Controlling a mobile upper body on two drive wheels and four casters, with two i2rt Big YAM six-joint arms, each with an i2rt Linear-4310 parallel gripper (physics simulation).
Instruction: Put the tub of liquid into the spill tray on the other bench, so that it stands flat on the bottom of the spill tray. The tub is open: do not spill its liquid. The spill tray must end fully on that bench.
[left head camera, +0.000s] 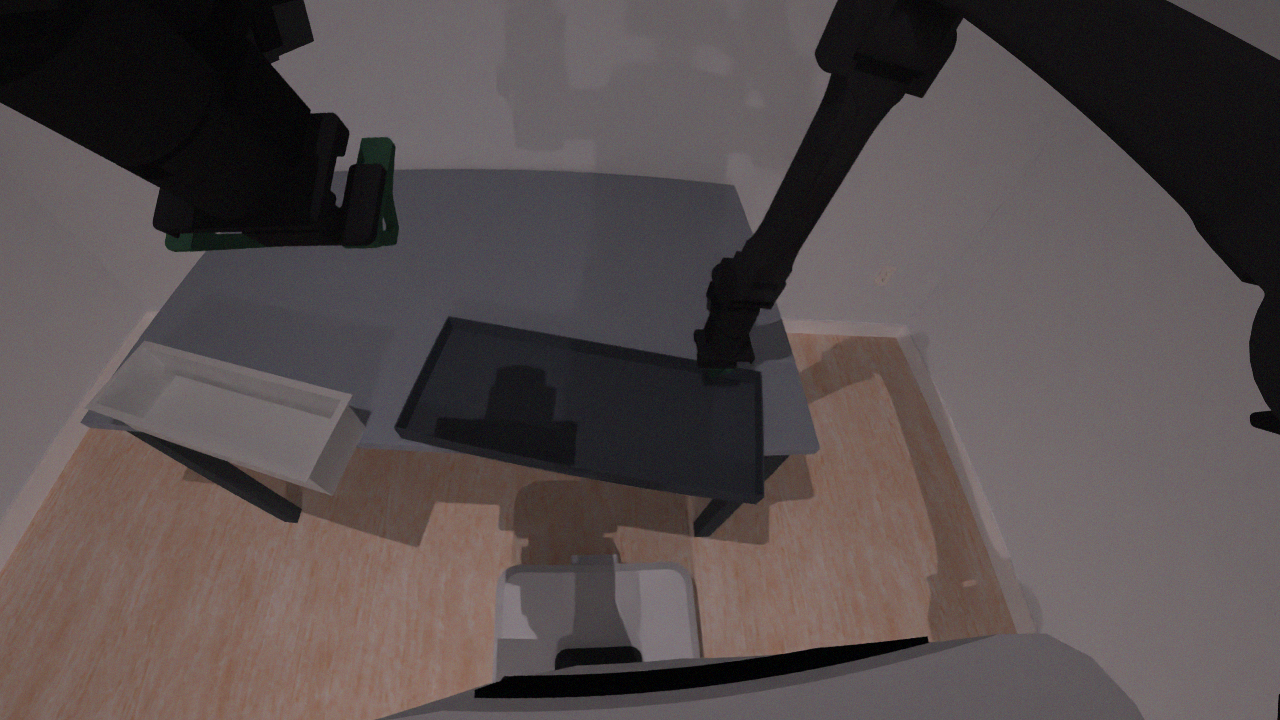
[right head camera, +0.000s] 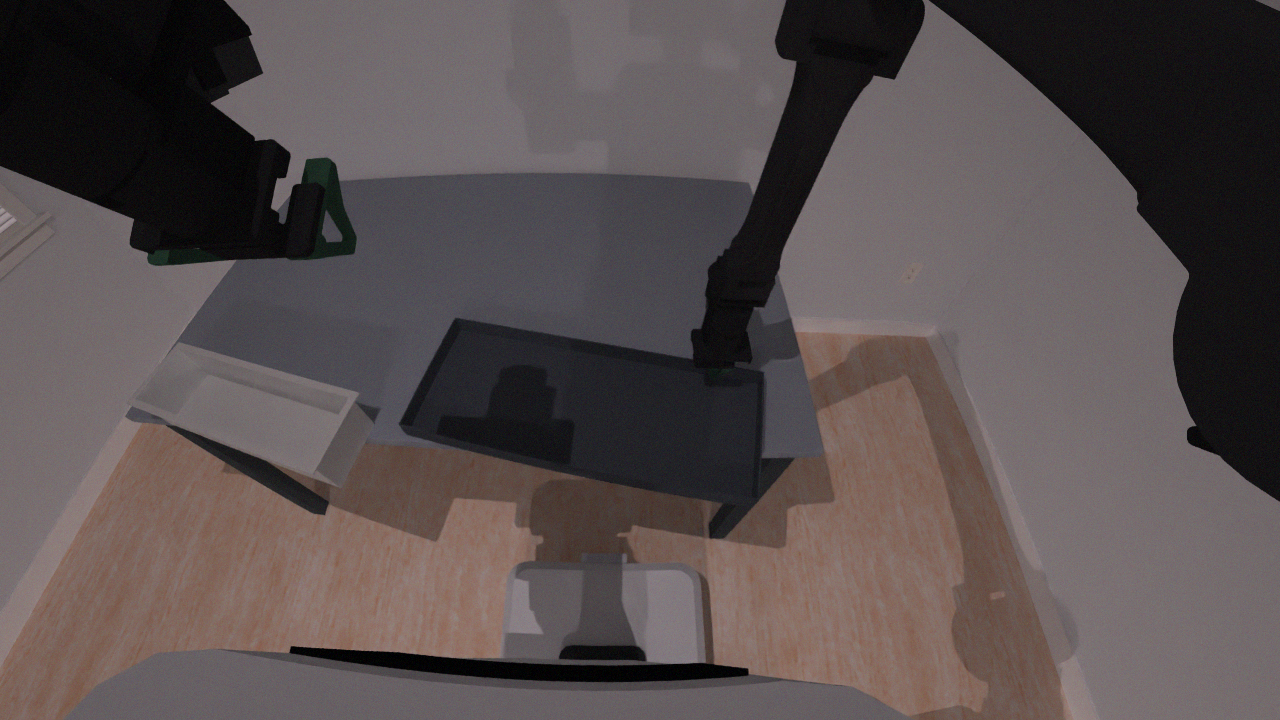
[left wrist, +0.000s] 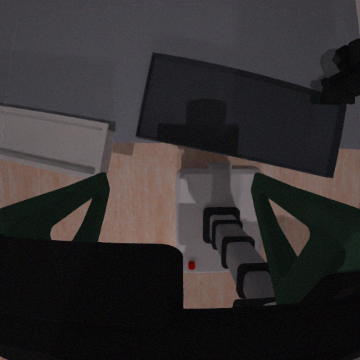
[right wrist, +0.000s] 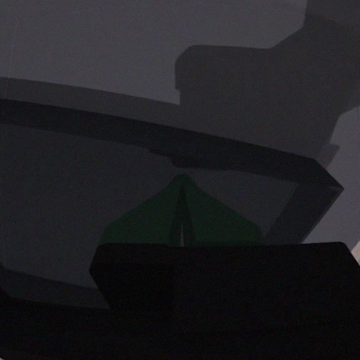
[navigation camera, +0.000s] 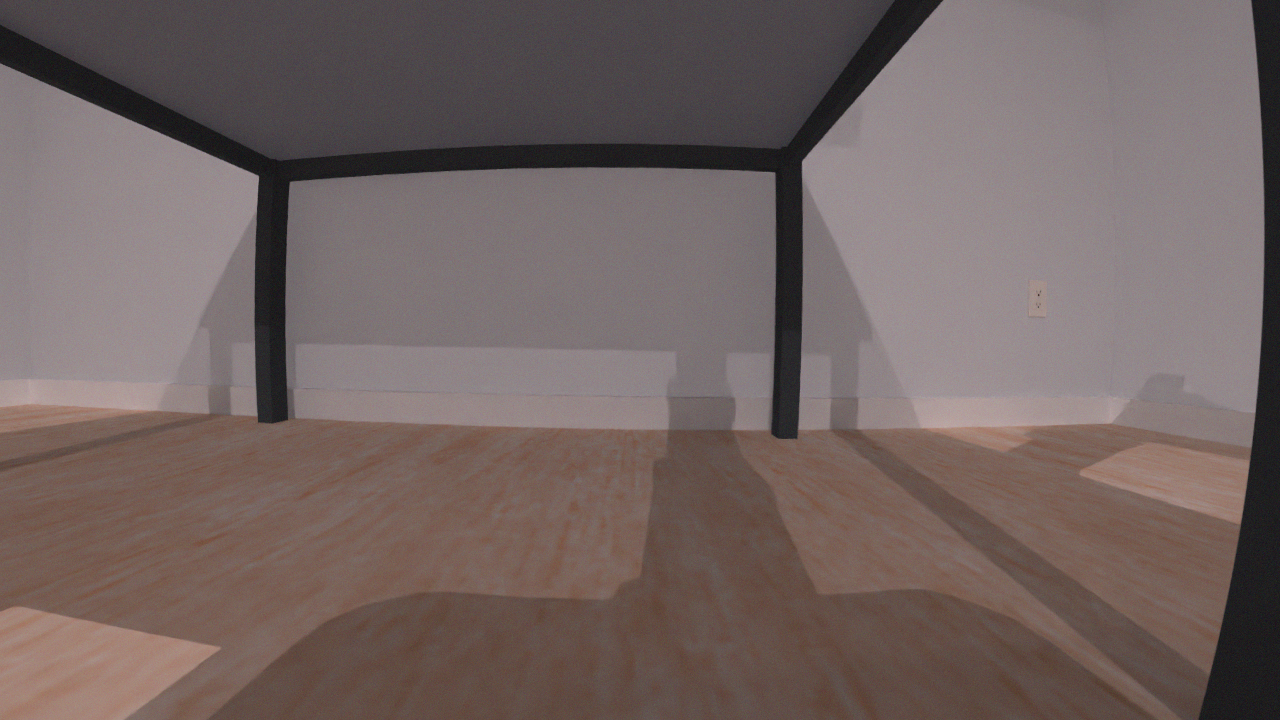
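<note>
The spill tray (left head camera: 644, 429) (right head camera: 644, 434) (left wrist: 275, 120) (right wrist: 60, 200) is a large dark, shallow tray lying askew on the grey-blue bench (left head camera: 537, 250) (right head camera: 537, 241) (left wrist: 65, 40). Its front right part sticks out past the bench's front edge. The tray holds no tub; a dark shadow falls across its floor. The tub of liquid does not show in these views. My right gripper (left head camera: 718, 370) (right head camera: 716, 372) (right wrist: 181, 182) is shut and empty, at the tray's back wall near the back right corner, with its tips over the inside. My left gripper (left head camera: 281, 243) (right head camera: 253, 255) (left wrist: 180, 180) is open and empty, high above the bench's left part.
A pale open box (left head camera: 241, 411) (right head camera: 259, 420) (left wrist: 45, 142) stands at the bench's front left, partly past the edge. My grey base (left head camera: 657, 608) (right head camera: 666, 608) is in front of the bench. In the navigation view, dark bench legs (navigation camera: 272, 295) (navigation camera: 787, 304) stand on the wooden floor (navigation camera: 447, 510).
</note>
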